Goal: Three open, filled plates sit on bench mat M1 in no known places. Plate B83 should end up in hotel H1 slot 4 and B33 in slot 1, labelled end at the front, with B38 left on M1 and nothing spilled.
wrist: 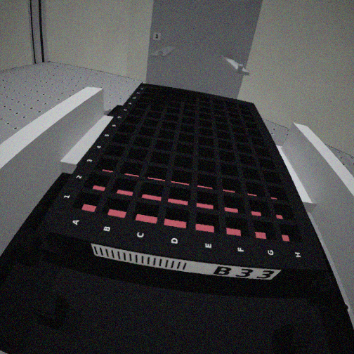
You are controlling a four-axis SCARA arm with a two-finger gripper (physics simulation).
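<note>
The dark plate B33 (186, 232) fills the middle of the wrist view. Its white label faces the camera, and column 1 is at the near end. Pink liquid shows in its near wells. I see no spill on its top. My gripper (196, 120) is shut on the plate, with one pale finger along each long side. Beyond the far end stands a grey upright panel (202, 45) with a small tag reading 1 and two pale brackets, which looks like part of hotel H1. Plates B83 and B38 do not show. The underside of B33 is hidden.
A dark body (165, 315) lies below the plate's near end, very close to the camera; the gap between them cannot be judged. A perforated grey surface (45, 95) extends at the left. Pale walls and a dark vertical strip stand behind.
</note>
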